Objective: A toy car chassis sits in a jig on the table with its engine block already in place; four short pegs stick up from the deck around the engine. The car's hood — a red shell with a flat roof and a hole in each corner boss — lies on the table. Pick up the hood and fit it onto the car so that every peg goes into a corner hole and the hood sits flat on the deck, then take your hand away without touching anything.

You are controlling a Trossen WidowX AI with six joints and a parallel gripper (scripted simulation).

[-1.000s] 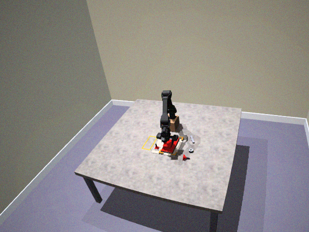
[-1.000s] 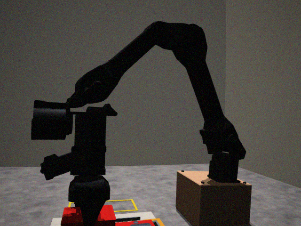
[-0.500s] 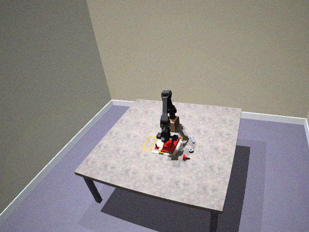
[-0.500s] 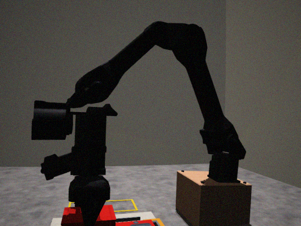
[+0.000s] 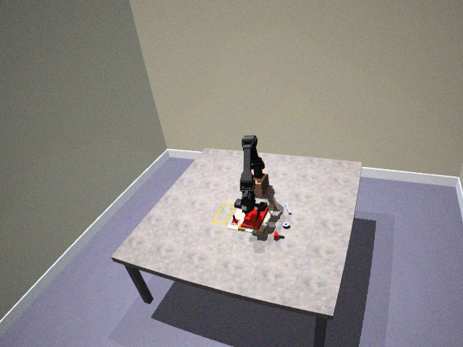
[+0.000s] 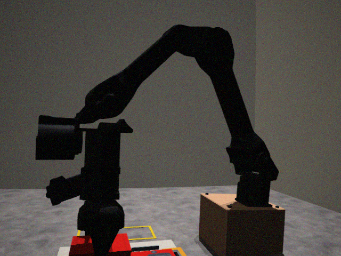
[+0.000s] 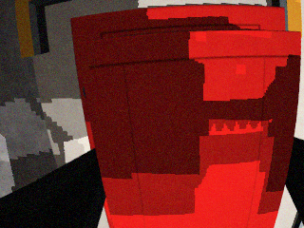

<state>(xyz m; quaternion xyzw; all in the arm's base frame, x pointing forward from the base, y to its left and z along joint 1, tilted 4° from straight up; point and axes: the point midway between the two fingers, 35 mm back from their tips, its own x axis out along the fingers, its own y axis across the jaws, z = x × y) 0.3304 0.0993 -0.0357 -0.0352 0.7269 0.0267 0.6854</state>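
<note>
Right now my gripper tip is 3 cm above the grey engine block and 1 cm to the right of it. From my gripper tip the other things lie so: white jig (4 cm below, 3 cm behind, 1 cm to the right); then wheel (20 cm to the left, 5 cm below, 3 cm behind); then red hood (1 cm above).
</note>
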